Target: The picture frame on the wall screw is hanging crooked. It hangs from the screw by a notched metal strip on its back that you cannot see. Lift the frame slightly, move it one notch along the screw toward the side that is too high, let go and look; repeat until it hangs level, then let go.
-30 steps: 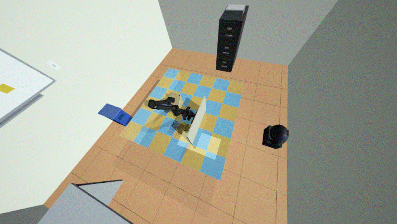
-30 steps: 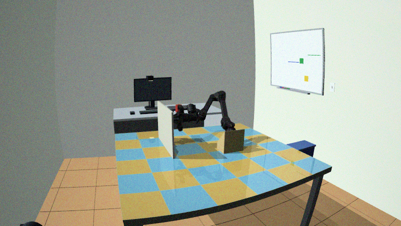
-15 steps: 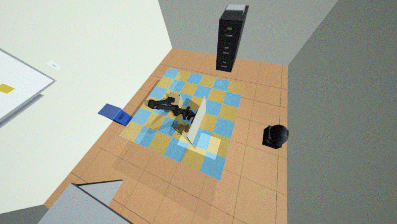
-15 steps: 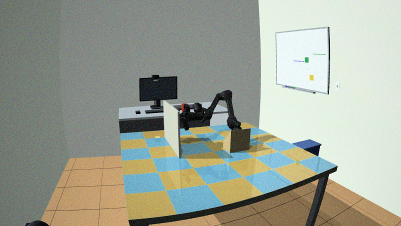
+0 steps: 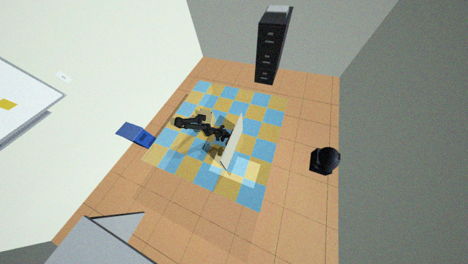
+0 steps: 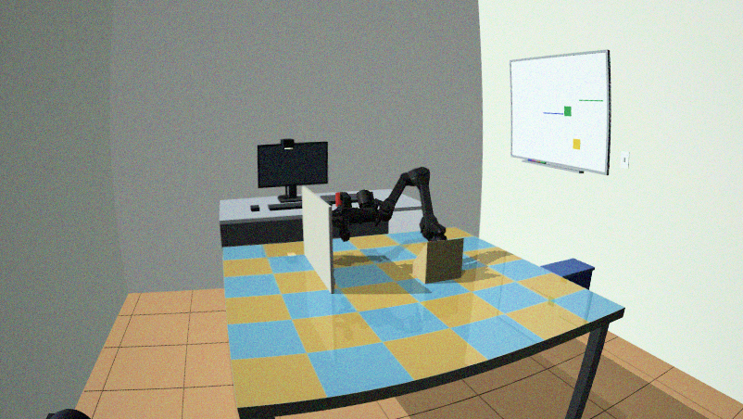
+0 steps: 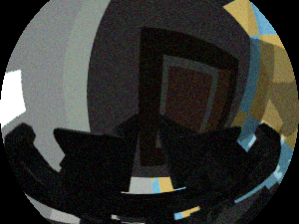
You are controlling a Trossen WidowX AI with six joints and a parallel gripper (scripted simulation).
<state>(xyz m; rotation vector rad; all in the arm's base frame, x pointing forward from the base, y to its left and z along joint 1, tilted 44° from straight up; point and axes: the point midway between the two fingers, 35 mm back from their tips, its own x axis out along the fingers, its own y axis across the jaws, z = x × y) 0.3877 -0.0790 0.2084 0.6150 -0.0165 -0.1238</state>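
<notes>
Now: gripper tip 1 cm short of the picture frame, 1 cm to the left of it and 5 cm above it. From my gripper tip the other things lie so: wall panel: 2 cm ahead, 2 cm to the right, 7 cm below.
</notes>
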